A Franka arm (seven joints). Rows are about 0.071 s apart.
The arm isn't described. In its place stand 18 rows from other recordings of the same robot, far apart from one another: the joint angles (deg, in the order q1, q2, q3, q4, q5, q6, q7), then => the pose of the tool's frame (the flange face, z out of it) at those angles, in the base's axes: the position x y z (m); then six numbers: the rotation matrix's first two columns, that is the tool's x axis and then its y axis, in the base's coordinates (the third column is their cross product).
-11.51, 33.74, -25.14, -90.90, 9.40, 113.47, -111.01 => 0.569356 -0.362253 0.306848 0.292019 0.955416 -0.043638 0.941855 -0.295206 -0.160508
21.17, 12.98, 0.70, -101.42, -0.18, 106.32, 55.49 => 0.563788 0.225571 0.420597 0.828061 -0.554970 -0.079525 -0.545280 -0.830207 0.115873
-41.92, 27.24, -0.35, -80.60, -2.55, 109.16, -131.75 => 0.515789 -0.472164 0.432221 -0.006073 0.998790 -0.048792 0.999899 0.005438 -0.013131
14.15, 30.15, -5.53, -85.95, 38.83, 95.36, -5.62 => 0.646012 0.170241 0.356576 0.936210 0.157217 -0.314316 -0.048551 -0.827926 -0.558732
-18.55, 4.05, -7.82, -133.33, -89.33, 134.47, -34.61 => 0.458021 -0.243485 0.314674 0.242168 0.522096 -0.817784 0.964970 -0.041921 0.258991
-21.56, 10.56, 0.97, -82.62, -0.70, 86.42, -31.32 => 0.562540 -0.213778 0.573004 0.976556 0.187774 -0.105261 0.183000 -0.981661 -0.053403
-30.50, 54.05, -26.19, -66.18, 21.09, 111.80, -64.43 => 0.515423 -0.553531 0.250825 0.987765 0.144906 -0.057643 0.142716 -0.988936 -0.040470
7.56, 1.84, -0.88, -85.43, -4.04, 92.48, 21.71 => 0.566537 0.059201 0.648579 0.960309 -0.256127 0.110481 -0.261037 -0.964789 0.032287
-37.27, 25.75, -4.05, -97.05, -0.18, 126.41, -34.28 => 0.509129 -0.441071 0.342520 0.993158 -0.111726 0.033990 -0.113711 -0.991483 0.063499
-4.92, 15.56, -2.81, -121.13, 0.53, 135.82, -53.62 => 0.568908 -0.076722 0.284318 0.699497 0.714493 -0.014259 0.714465 -0.699627 -0.007885
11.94, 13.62, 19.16, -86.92, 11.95, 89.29, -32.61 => 0.521680 0.317682 0.520696 0.458882 0.888494 -0.002593 0.837419 -0.433475 -0.332909
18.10, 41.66, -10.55, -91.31, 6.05, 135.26, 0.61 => 0.693407 0.111324 0.216170 0.993703 0.097767 0.054727 0.095460 -0.994491 0.043299
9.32, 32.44, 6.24, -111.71, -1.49, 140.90, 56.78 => 0.591104 0.162985 0.182587 0.753634 -0.654076 -0.064973 -0.654303 -0.755950 0.020679
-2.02, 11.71, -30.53, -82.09, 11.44, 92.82, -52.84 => 0.544544 -0.285105 0.589684 0.935102 0.344530 0.082964 0.349169 -0.935746 -0.049611
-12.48, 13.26, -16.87, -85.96, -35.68, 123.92, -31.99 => 0.582285 -0.328234 0.595882 0.958800 0.273041 -0.078428 0.249305 -0.676369 0.693089
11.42, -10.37, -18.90, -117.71, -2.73, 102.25, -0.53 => 0.489598 -0.075951 0.503442 0.990221 -0.099689 -0.097589 -0.101513 -0.994737 -0.013894
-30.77, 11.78, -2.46, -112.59, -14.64, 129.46, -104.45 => 0.504097 -0.337176 0.378930 0.168512 0.959009 -0.227828 0.985377 -0.169807 0.014053
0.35, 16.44, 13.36, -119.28, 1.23, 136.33, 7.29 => 0.569104 0.136163 0.293761 0.996233 0.086474 0.006492 0.086715 -0.992858 -0.081933
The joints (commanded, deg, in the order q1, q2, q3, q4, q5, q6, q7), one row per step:
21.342 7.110 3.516 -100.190 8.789 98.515 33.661
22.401 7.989 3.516 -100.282 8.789 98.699 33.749
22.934 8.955 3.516 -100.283 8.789 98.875 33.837
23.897 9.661 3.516 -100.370 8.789 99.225 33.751
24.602 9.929 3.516 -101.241 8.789 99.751 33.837
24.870 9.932 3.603 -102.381 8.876 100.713 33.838
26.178 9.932 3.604 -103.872 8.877 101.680 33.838
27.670 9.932 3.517 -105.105 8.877 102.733 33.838
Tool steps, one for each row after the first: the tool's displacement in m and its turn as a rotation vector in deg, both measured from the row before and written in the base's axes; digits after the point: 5 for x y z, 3 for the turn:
-0.00263 0.01050 -0.00945 -0.315 0.738 0.946
-0.00005 0.00585 -0.00966 -0.323 0.739 0.420
-0.00276 0.00949 -0.00753 -0.160 0.404 0.994
-0.00438 0.00576 -0.00907 -0.320 0.547 0.550
-0.00321 0.00230 -0.00793 -0.055 0.190 0.185
-0.00933 0.00994 -0.01066 -0.311 0.442 1.177
-0.00929 0.01092 -0.00850 -0.170 0.127 1.260

